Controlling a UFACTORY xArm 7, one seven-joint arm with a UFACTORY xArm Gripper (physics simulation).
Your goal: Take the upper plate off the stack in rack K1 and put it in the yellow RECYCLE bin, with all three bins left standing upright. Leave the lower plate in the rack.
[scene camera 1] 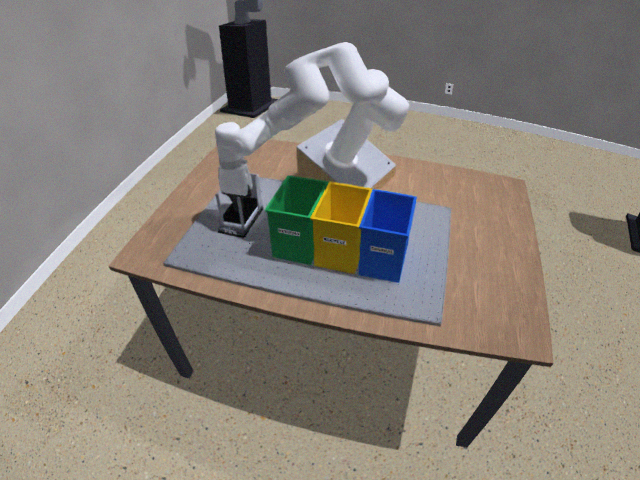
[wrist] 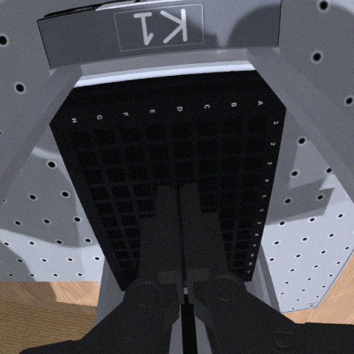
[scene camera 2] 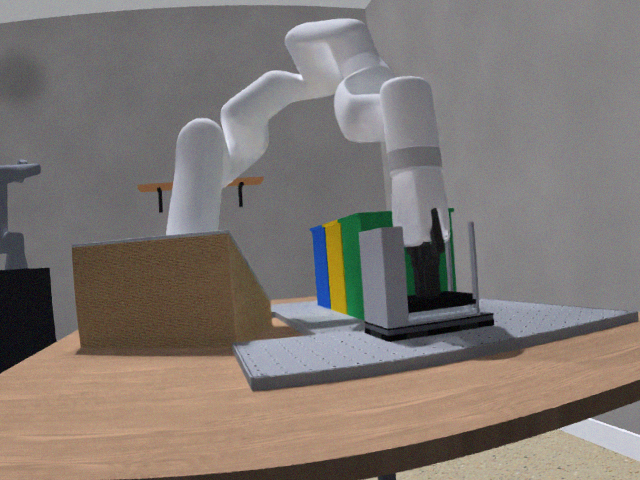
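Pixels of known places: gripper, fingertip midpoint: (scene camera 1: 238, 209) (scene camera 2: 428, 296); arm's base, link origin: (scene camera 1: 340, 155) (scene camera 2: 188, 269).
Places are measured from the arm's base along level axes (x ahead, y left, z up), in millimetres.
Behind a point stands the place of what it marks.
Observation:
A black upper plate (scene camera 1: 248, 207) @[x 346, y -164, z -61 mm] (scene camera 2: 461, 297) @[x 410, y -218, z -64 mm] (wrist: 192, 119) with a grid of wells lies in rack K1 (scene camera 1: 235, 227) (scene camera 2: 379, 281) (wrist: 95, 44). The lower plate cannot be told apart beneath it. My gripper (scene camera 2: 428, 295) @[x 371, y -186, z -61 mm] (wrist: 178, 206) is shut, its fingertips together over the middle of the upper plate, at or very near its top. Nothing shows between the fingers. In scene camera 1 the dark fingertips blend into the plate. The yellow RECYCLE bin (scene camera 1: 337, 255) @[x 424, y 205, z -47 mm] (scene camera 2: 336, 273) @[x 261, y 153, z -30 mm] stands upright between the green bin (scene camera 1: 292, 248) @[x 451, y 75, z -56 mm] (scene camera 2: 353, 273) @[x 286, y 36, z -29 mm] and the blue bin (scene camera 1: 382, 266) @[x 398, y 331, z -56 mm] (scene camera 2: 320, 273) @[x 231, y 295, z -32 mm].
The rack and bins stand on a grey perforated board (scene camera 1: 423, 289) @[x 378, y 456, z -108 mm] (scene camera 2: 310, 361) @[x 205, y -333, z -108 mm] on a wooden table (scene camera 1: 491, 289) @[x 274, y 647, z -121 mm] (scene camera 2: 155, 413) @[x 70, y -478, z -121 mm]. The green bin stands close beside the rack. Thin upright posts rise at the rack's corners, around my gripper. The arm's wedge-shaped base block (scene camera 2: 155, 294) @[x -31, y -111, z -35 mm] stands behind.

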